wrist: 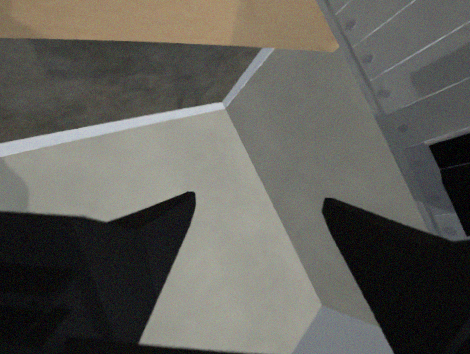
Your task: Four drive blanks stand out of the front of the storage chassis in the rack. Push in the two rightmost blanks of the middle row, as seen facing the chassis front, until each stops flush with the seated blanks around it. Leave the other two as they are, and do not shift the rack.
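Frame: origin at the arm's base, x ahead, y left, z up, level; metres.
Seen in the pictures: gripper, fingertip midpoint: (258,201).
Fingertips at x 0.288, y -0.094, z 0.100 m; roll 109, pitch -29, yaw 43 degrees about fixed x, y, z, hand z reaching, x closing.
Observation:
A point is followed by its place in that frame.
My gripper (258,201) @[x 0.288, y -0.094, z 0.100 m] is open, with nothing between its two black fingers. Part of a grey metal structure (400,107) @[x 0.492, y -0.032, z 0.093 m], which looks like the side of the rack or chassis, shows at the upper right, beyond the right finger. It has light seams, a row of small round dark spots along its near edge and a black opening (455,170) @[x 0.467, y -0.014, z 0.169 m] at the right border. The right finger appears below and left of it in the image; whether they are close in depth I cannot tell. I cannot make out the drive blanks or the chassis front.
A wooden table top (165,20) @[x 0.421, y -0.241, z -0.221 m] crosses the top of the view, its corner near the metal structure. Dark floor (115,85) shows below it at the left. Pale room walls (150,165) (310,120) meet at a corner behind the gripper, with a white skirting strip (110,126) along the floor.

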